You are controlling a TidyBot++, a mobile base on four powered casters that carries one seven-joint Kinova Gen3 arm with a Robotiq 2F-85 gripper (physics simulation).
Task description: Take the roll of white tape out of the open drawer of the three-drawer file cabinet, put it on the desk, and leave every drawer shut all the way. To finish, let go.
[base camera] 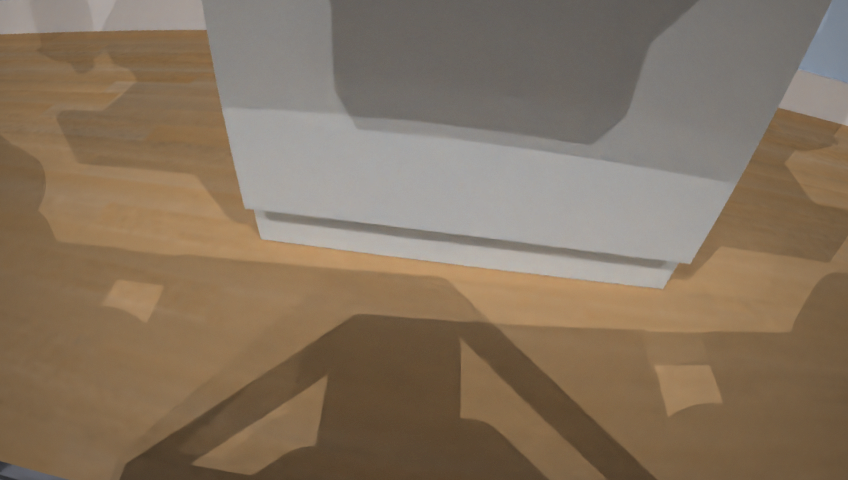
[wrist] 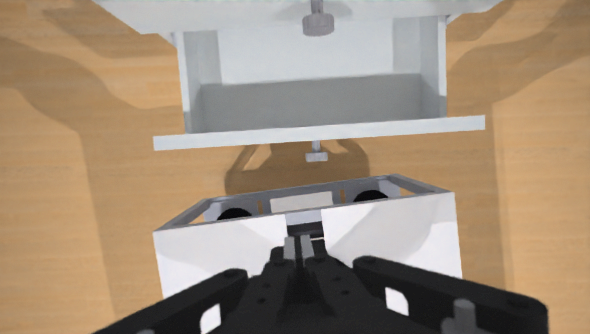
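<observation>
The white file cabinet [base camera: 464, 184] [wrist: 240, 14] stands upright; the base view shows its lower front. In the wrist view its upper front has a round grey knob [wrist: 318, 25], and below that a drawer [wrist: 250, 135] stands well open. Its grey floor and side walls show, with part of the inside hidden under the upper front. A small knob [wrist: 316, 157] sticks out of its front panel. The roll of white tape and the desk do not show in either view. My gripper [wrist: 298, 253] is shut with nothing between the fingers, on the near side of the open drawer, over my base.
My mobile base [wrist: 200, 250], a white box with a grey frame and black round parts, stands in front of the open drawer with a gap between. Wood floor [base camera: 148, 208] [wrist: 45, 200] lies on both sides, with shadows across it. A blue wall [base camera: 828, 50] shows at upper right.
</observation>
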